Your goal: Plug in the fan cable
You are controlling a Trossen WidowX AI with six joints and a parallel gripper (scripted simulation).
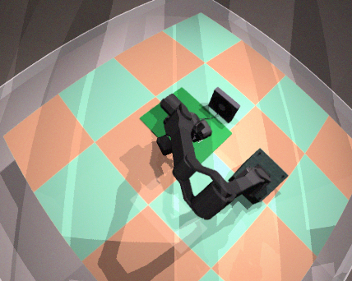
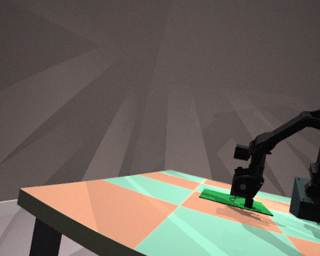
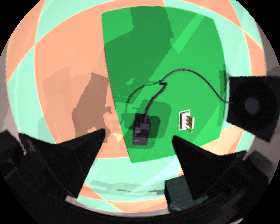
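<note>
My gripper tip is now 2 cm above the dark plug. Round my gripper tip: black square fan 24 cm to the right, 2 cm above, 1 cm ahead.
</note>
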